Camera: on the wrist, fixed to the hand. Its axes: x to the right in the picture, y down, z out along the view.
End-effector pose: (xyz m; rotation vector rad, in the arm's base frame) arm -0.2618 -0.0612 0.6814 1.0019 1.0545 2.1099
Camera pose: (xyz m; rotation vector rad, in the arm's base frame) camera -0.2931 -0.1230 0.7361 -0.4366 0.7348 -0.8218
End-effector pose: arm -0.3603 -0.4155 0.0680 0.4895 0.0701 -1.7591
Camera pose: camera -0.2723 -0.4197 0.0629 0.3446 -0.0758 1.3859
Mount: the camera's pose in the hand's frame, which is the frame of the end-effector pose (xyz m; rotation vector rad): -0.0087 0.0831 -0.0285 -0.1763 0.6590 3.0474
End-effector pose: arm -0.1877 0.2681 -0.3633 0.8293 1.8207 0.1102
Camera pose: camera -0.1704 0.3342 -0.3075 -2.0043 0.6266 -1.8148
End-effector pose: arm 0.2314 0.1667 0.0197 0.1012 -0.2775 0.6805
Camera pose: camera 0.1786 0.2309 -0.0099 0.6812 -0.3435 -2.4489
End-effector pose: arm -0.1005 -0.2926 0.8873 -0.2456 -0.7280 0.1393
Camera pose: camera -0.0911 -0.2194 0.8388 -1.2916 0.9511 2.6767
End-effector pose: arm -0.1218 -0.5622 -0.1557 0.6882 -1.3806 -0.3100
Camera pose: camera -0.1116 -0.4857 -0.1129 -1.6363 -0.4029 1.9143
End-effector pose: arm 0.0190 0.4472 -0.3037 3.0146 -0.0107 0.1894
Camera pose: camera 0.0056 0.3682 -0.2667 0.0336 3.0183 -0.8451
